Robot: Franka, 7 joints.
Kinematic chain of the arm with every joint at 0, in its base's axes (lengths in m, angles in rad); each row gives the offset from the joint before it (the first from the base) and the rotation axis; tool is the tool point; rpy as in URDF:
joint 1: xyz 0 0 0.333 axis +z
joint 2: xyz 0 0 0 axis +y
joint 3: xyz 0 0 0.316 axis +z
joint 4: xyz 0.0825 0 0 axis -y
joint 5: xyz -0.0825 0 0.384 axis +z
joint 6: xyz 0 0 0 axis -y
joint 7: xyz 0.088 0 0 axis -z
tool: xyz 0 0 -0.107 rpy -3.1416 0 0
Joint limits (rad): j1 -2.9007..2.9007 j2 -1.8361..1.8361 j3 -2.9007..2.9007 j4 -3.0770..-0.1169 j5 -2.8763..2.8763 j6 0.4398..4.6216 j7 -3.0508..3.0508
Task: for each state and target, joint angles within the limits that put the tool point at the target. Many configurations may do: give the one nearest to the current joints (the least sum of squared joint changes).
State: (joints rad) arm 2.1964 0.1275 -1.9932 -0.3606 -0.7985 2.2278 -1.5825
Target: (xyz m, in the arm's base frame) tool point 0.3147 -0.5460 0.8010
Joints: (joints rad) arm 1.6769 -0.3591 -2.4070 -0.8823 -0.7639 1.7485 -1.5825
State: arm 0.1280 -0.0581 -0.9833 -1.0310 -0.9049 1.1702 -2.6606
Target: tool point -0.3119 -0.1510 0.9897
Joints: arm -0.3705 -0.3431 -1.0892 -0.3919 -1.0531 1.0494 -2.6606
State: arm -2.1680 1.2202 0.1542 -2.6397 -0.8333 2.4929 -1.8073
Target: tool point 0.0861 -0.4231 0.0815
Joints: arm -2.0803 0.6285 0.5639 -2.4220 -0.8443 2.6221 -1.8073
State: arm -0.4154 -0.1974 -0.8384 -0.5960 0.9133 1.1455 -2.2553
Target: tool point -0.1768 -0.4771 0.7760
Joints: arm -0.8597 0.0229 -1.2552 -1.2298 0.7303 1.2559 -2.2553
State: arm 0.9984 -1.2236 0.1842 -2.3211 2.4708 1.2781 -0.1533
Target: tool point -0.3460 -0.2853 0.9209
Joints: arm 1.0526 -1.4093 0.1875 -1.5556 2.6073 1.4114 -0.1533
